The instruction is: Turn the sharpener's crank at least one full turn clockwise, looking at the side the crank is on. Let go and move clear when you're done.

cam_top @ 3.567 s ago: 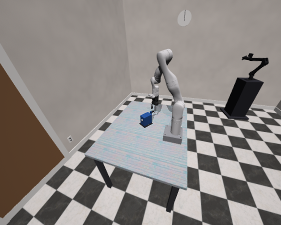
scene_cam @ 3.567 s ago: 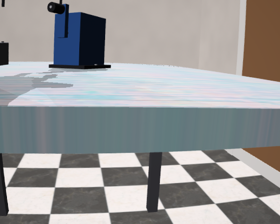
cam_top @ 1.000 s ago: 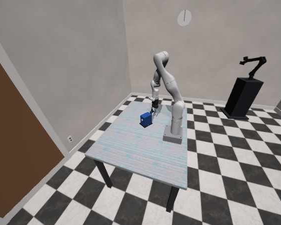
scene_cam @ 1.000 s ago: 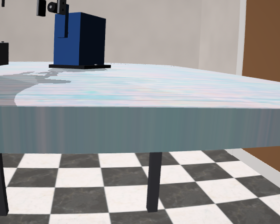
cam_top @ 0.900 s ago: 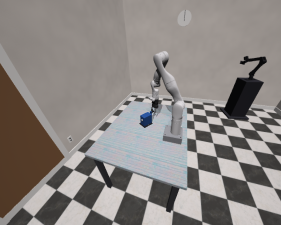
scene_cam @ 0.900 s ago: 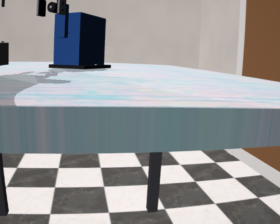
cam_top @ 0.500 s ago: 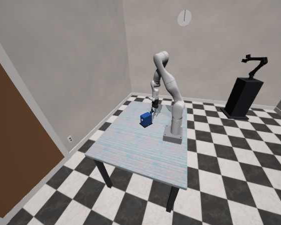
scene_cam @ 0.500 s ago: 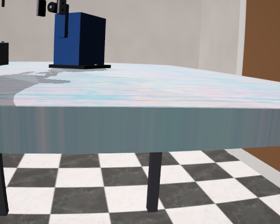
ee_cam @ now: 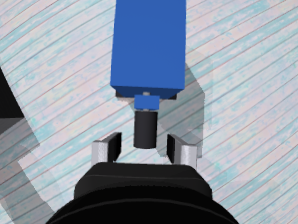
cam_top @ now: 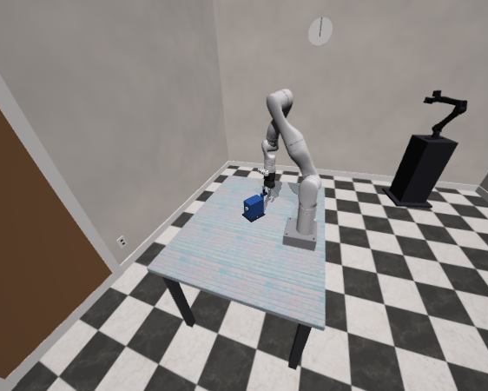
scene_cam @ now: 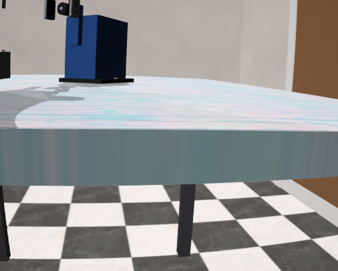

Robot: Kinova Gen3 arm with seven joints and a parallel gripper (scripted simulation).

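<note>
The black handle lies 10 mm ahead of my hand and 10 mm to the left of it. From my hand the other things lie so: crank (20 mm ahead, 20 mm to the left, 10 mm below).
</note>
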